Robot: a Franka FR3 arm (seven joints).
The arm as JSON. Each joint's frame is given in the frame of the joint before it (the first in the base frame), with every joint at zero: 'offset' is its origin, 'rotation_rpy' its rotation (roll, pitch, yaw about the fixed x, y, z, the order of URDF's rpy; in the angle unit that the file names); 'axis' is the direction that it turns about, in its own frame. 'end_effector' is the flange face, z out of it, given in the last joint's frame.
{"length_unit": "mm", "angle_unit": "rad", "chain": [
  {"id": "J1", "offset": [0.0, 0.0, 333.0], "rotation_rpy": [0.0, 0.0, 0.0], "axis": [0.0, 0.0, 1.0]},
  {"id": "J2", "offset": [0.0, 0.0, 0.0], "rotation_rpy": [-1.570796, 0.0, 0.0], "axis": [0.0, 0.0, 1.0]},
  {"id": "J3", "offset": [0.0, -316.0, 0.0], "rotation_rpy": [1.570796, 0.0, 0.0], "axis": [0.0, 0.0, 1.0]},
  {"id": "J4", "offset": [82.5, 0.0, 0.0], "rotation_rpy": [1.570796, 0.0, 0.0], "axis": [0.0, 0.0, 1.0]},
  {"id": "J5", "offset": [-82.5, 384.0, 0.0], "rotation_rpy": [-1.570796, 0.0, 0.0], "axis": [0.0, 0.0, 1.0]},
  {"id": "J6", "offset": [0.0, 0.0, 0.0], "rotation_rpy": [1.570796, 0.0, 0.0], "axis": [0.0, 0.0, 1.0]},
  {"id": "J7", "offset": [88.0, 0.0, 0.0], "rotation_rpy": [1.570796, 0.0, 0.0], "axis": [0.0, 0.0, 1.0]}
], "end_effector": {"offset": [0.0, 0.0, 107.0], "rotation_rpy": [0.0, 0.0, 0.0]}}
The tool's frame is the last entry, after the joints.
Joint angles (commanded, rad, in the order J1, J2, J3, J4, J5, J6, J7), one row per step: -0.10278 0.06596 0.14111 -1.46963 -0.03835 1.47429 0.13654; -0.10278 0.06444 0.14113 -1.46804 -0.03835 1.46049 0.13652; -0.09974 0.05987 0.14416 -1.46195 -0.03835 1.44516 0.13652; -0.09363 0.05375 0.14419 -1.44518 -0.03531 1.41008 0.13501; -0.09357 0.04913 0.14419 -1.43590 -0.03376 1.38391 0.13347; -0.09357 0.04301 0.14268 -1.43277 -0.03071 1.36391 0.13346; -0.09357 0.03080 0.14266 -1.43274 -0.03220 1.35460 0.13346; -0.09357 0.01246 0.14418 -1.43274 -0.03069 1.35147 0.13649; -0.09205 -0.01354 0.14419 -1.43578 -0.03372 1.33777 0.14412; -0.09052 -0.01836 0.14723 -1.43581 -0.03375 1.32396 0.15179; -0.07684 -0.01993 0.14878 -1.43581 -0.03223 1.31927 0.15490; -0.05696 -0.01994 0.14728 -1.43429 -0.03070 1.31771 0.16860; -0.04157 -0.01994 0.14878 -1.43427 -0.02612 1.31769 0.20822; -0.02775 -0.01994 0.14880 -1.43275 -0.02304 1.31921 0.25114; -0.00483 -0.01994 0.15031 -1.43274 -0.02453 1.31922 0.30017; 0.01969 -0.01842 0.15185 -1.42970 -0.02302 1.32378 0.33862
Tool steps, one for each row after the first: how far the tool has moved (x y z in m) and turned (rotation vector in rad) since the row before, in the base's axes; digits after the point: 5 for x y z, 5 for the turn. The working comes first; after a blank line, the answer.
Tool pose at each row, in the base's axes (x y z in m, rotation vector in rad; the steps are taken from these numbers as rounded here): 0.56495 0.01435 0.62705 3.10217 -0.15643 -0.08994; 0.56298 0.01432 0.62752 3.10051 -0.15670 -0.10644; 0.55988 0.01768 0.63166 3.09964 -0.14794 -0.11342; 0.55405 0.02132 0.63993 3.10032 -0.13716 -0.13259; 0.54964 0.02144 0.64463 3.09941 -0.13533 -0.15179; 0.54544 0.02103 0.64783 3.09964 -0.13767 -0.16891; 0.54051 0.02114 0.65372 3.09698 -0.13852 -0.16398; 0.53416 0.02266 0.66325 3.09813 -0.14119 -0.14049; 0.52394 0.02380 0.67448 3.09214 -0.15237 -0.12509; 0.52061 0.02623 0.67588 3.08916 -0.15760 -0.13844; 0.51907 0.03435 0.67631 3.08994 -0.13859 -0.14284; 0.51811 0.04405 0.67687 3.09036 -0.13095 -0.14205; 0.51723 0.05337 0.67686 3.09061 -0.16473 -0.14120; 0.51653 0.06093 0.67764 3.08916 -0.20875 -0.13552; 0.51491 0.07335 0.67765 3.08184 -0.24684 -0.13228; 0.51375 0.08704 0.67856 3.08116 -0.26544 -0.12142

-0.00197 -0.00003 0.00047 -0.00060 0.01069 -0.00038; -0.00310 0.00336 0.00414 -0.00063 0.00466 0.00556; -0.00583 0.00364 0.00827 0.00178 0.01238 0.00669; -0.00441 0.00012 0.00470 0.00048 0.01239 0.00094; -0.00420 -0.00041 0.00320 0.00161 0.01091 -0.00175; -0.00493 0.00011 0.00589 -0.00304 -0.00296 -0.00041; -0.00635 0.00152 0.00953 -0.00064 -0.01517 -0.00141; -0.01022 0.00114 0.01123 -0.00687 -0.00960 -0.00692; -0.00333 0.00243 0.00140 -0.00186 0.00871 -0.00357; -0.00154 0.00812 0.00043 0.00077 0.00309 0.01220; -0.00096 0.00970 0.00056 0.00026 -0.00041 0.00494; -0.00088 0.00932 -0.00001 0.00077 -0.00112 -0.02182; -0.00070 0.00756 0.00078 -0.00057 -0.00428 -0.02834; -0.00162 0.01242 0.00001 -0.00587 -0.00209 -0.02460; -0.00116 0.01369 0.00091 -0.00067 -0.00728 -0.01185
